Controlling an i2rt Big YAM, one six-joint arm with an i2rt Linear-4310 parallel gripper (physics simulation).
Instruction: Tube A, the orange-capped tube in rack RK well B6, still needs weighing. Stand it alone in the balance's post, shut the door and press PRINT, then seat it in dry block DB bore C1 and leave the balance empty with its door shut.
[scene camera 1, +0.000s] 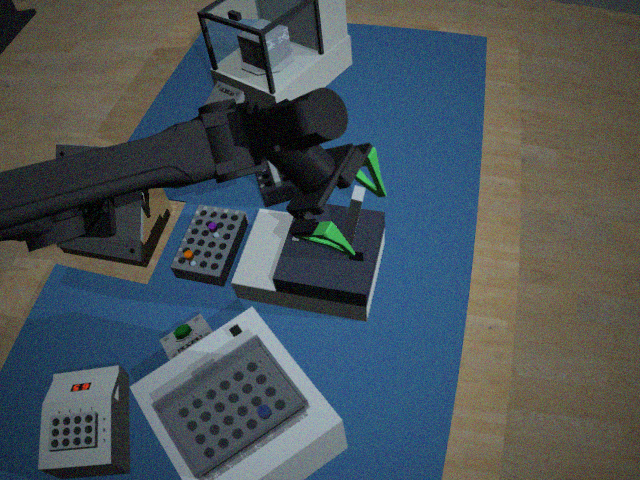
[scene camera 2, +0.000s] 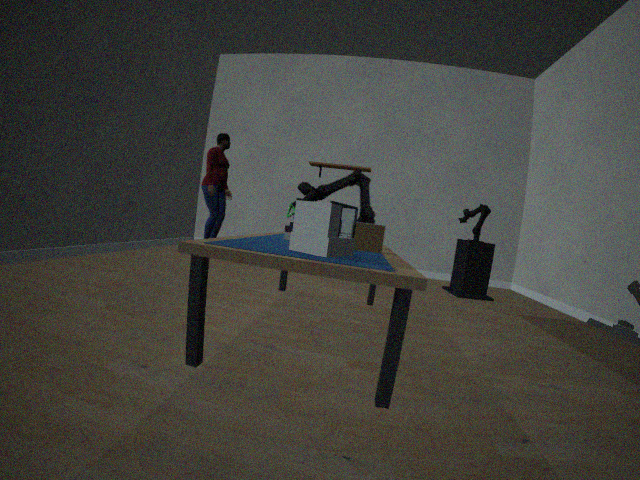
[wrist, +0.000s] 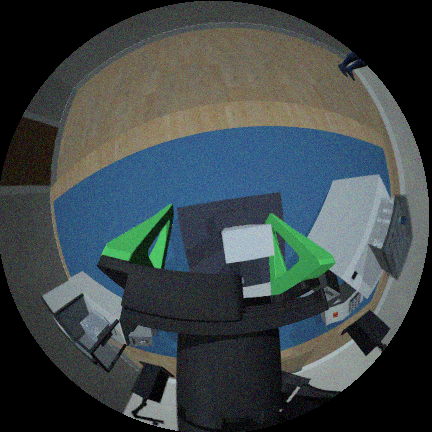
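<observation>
Orange-capped tube A stands in the grey rack, left of the dark-topped box. My gripper is open and empty over that box. The box's upright lever has a white tip close to the right finger in the wrist view. The balance has a glass chamber; its door state I cannot tell. A grey button panel sits beside it, partly behind the arm. The apparent dry block has a red display.
A large white device with a recessed block holds one blue cap. A green-button box stands beside it. A purple cap is in the rack. The arm covers a dark holder. A person stands behind the table.
</observation>
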